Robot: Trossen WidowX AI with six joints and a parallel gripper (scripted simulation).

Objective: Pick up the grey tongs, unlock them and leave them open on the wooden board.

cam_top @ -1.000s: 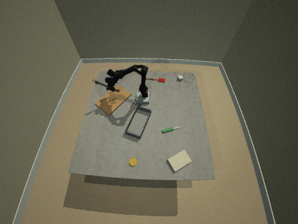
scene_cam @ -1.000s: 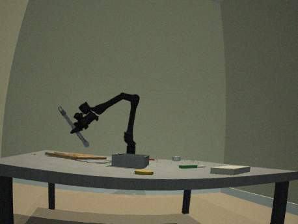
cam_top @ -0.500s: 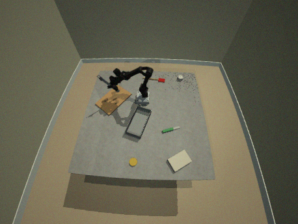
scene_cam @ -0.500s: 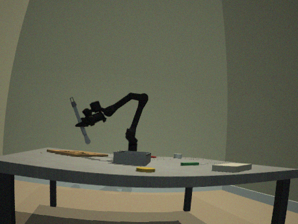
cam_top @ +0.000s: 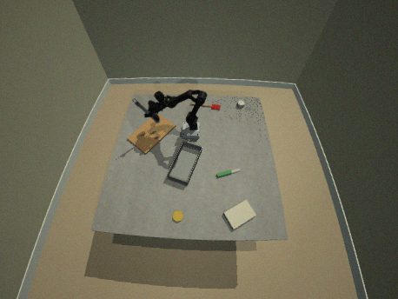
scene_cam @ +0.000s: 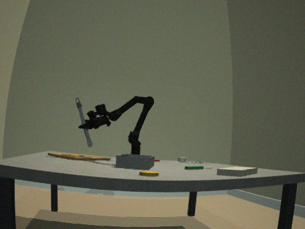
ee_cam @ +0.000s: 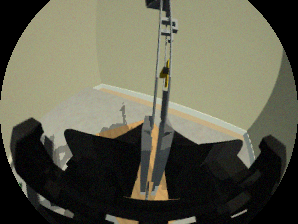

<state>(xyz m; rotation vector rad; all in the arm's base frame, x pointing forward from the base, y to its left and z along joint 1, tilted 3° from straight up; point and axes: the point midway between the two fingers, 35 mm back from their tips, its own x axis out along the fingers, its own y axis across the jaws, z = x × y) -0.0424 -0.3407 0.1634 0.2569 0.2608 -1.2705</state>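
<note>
My gripper tip is 180 mm above the wooden board, 10 mm to the right of it and 10 mm short of it. Also, from my gripper tip: dark roasting tin: 340 mm ahead, 280 mm to the left, 160 mm below; red-handled tool: 540 mm to the left, 240 mm behind, 190 mm below; yellow disc: 720 mm ahead, 210 mm to the left, 180 mm below.
</note>
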